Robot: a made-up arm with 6 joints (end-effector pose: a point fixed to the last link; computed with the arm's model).
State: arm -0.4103 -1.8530 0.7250 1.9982 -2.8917 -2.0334
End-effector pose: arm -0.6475 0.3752 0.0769 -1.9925 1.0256 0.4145
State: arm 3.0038 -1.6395 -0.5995 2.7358 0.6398 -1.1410
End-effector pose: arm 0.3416 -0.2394 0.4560 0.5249 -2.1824 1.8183
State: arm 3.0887 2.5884 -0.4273 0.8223 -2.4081 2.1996
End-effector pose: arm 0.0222 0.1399 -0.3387 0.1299 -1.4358 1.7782
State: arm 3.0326 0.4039 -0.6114 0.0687 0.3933 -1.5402
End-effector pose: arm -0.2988 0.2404 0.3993 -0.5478 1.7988 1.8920
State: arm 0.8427 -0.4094 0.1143 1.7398 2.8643 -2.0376
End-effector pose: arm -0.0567 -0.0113 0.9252 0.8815 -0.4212 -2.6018
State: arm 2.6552 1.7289 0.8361 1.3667 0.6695 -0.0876
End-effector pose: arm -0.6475 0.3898 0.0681 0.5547 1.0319 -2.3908
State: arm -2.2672 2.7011 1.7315 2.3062 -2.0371 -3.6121
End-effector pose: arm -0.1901 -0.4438 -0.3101 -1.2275 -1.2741 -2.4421
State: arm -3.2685 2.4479 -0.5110 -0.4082 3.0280 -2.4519
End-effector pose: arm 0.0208 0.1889 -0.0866 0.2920 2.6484 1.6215
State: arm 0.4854 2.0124 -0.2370 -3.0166 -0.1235 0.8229
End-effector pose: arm 0.0879 0.2786 -0.1604 0.8267 1.2540 -1.7784
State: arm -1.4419 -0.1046 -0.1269 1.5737 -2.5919 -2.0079
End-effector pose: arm 0.0294 -0.2221 0.8507 0.2523 0.4694 2.2124
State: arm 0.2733 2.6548 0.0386 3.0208 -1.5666 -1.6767
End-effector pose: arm -0.0678 0.1944 -0.3238 -1.5213 0.7524 0.8838
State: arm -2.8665 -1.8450 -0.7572 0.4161 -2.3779 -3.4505
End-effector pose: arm 0.3054 0.2829 0.3715 0.4325 1.8816 -0.1796
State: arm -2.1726 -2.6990 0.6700 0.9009 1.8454 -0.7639
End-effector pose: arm 0.1252 0.4094 -0.3958 1.9095 -0.6752 -1.2333
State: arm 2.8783 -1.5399 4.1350 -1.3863 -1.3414 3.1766
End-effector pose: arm 0.3330 -0.0504 -0.0890 -0.4261 1.1122 -1.5785
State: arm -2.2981 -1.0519 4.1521 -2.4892 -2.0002 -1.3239
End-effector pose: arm 0.3651 0.1628 0.1393 -2.2135 1.2122 -1.5610
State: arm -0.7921 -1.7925 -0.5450 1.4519 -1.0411 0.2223
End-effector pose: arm -0.3940 0.3643 0.4367 -0.8316 0.3218 -2.0952
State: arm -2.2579 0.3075 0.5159 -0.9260 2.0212 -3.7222
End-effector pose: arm -0.3661 -0.2500 0.5245 0.0711 -0.7243 1.6349
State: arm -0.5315 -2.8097 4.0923 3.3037 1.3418 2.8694
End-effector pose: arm 0.1839 0.1289 -0.0697 0.3523 0.6421 -0.7425
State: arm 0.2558 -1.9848 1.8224 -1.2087 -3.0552 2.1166
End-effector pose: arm -0.6849 -0.2549 0.0292 2.8107 0.3821 1.0712
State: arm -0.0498 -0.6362 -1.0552 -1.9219 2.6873 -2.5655
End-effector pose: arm -0.0924 0.0759 0.2813 0.6443 -2.8394 0.7964
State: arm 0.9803 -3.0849 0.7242 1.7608 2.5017 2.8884
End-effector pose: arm -0.0920 -0.0671 -0.5430 -0.6296 -1.5697 0.8596
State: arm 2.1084 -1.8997 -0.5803 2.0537 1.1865 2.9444
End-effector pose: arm 0.1859 -0.4995 0.3774 -0.3978 -0.6490 -3.0100
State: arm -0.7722 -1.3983 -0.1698 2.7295 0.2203 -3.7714
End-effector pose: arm -0.1676 0.4280 0.5683 0.4852 -1.1358 -0.0724
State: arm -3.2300 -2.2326 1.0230 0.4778 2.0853 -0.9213
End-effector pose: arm 0.6103 0.1304 -0.1767 -1.2581 1.7083 2.0101
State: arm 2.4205 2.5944 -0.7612 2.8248 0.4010 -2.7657
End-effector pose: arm -0.0955 -0.1780 -0.1631 2.5317 -1.1738 0.7719
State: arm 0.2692 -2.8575 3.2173 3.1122 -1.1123 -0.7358
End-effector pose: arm 0.0783 0.2362 -0.2514 -2.0561 -0.6603 -0.9219
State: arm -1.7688 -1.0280 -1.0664 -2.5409 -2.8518 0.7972
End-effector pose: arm 0.1897 0.0772 0.3141 0.0177 -0.3417 1.1697
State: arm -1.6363 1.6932 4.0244 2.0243 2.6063 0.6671
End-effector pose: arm 0.0830 -0.1210 0.2265 1.7405 -0.5943 -1.2036
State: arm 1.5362 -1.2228 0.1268 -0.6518 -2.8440 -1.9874
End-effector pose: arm 0.1565 -0.2348 0.5957 -0.1128 1.7412 0.1771
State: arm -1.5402 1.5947 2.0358 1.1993 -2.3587 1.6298
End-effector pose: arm -0.0570 -0.5952 0.4931 0.8381 2.4629 -0.2675
